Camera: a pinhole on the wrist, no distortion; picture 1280 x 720 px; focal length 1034.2 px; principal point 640.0 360.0 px. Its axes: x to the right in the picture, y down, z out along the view. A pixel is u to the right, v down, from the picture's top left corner.
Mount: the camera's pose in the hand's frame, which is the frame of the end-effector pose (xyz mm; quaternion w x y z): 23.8 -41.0 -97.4 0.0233 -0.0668 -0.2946 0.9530
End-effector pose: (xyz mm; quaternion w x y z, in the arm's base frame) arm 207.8 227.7 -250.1 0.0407 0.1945 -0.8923 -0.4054
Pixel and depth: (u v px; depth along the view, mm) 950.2 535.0 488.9
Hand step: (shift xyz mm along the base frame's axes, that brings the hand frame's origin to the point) 236.9 21.2 -416.9
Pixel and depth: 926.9 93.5 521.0
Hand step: 153.2 223.0 -397.3
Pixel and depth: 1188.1 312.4 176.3
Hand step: 116.0 -10.1 -111.6
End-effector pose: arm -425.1 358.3 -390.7 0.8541 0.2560 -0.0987 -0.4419
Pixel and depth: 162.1 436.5 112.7
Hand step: -44.5 -101.5 -67.3
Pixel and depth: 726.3 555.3 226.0
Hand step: -181.5 -95.8 -51.9
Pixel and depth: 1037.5 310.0 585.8
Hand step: -542.5 -59.3 161.2
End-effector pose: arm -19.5 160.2 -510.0 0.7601 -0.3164 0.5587 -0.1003
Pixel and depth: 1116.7 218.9 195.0
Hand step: 52.3 -22.4 155.9
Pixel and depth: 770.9 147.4 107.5
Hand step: 16.0 -60.7 52.4
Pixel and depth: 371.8 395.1 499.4
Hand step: 386.7 -193.4 195.9
